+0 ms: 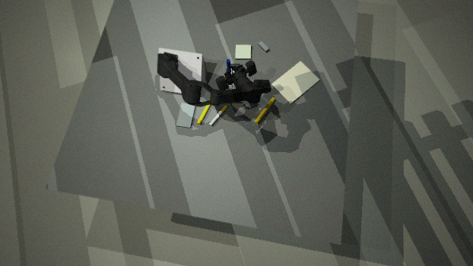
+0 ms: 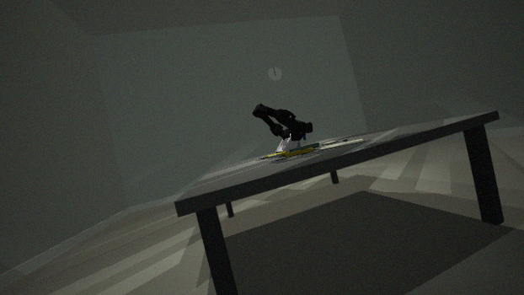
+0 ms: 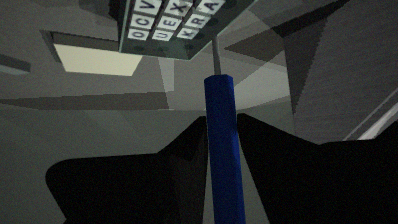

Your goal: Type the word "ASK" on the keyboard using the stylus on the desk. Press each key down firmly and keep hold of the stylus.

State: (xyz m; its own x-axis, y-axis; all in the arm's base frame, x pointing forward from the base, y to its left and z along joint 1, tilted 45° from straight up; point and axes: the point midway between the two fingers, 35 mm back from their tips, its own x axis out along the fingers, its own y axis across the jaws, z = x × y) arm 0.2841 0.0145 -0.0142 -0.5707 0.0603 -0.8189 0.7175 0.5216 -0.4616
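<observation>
Now: gripper tip 200 mm to the left of the marker and 80 mm above it. The rest, counted from my gripper tip: cream note: 150 mm to the left, 90 mm below, 30 mm ahead; thin grey stylus tip: 50 mm below; blue stylus: 10 mm below.
</observation>
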